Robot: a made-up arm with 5 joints.
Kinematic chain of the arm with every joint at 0, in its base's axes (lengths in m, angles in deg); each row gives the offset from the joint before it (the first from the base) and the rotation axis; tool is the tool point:
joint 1: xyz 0 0 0.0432 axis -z
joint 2: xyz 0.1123 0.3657 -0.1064 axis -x
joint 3: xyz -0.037 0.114 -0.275 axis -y
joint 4: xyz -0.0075 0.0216 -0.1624 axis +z
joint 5: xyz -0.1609 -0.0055 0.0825 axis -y
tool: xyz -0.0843 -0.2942 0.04
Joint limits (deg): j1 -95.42..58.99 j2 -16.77..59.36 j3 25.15..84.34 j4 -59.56..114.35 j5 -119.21..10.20
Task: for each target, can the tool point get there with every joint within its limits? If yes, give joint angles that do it. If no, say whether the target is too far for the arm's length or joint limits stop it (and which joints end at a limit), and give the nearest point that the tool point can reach.
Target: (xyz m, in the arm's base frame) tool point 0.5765 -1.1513 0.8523
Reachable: no: too far | nearest point 0.2893 -0.2321 -0.0509 | short by 1.320 m
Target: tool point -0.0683 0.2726 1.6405
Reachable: no: too far | nearest point -0.0594 0.2371 0.0637 | short by 1.577 m
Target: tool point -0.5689 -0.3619 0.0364
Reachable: no: joint limits stop it (at a limit: joint 1, joint 3, joint 4) | nearest point -0.5023 0.0492 -0.0082 | short by 0.419 m
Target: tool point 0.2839 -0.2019 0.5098
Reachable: no: joint limits stop it (at a limit: joint 1, joint 2, joint 5) | nearest point 0.2390 -0.0706 0.0546 | short by 0.476 m
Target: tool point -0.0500 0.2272 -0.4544
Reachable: yes | joints 26.25 7.27 31.00 -7.62 -29.92
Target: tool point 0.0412 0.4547 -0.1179
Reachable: yes | joints -34.21 49.78 44.59 99.73 -68.25
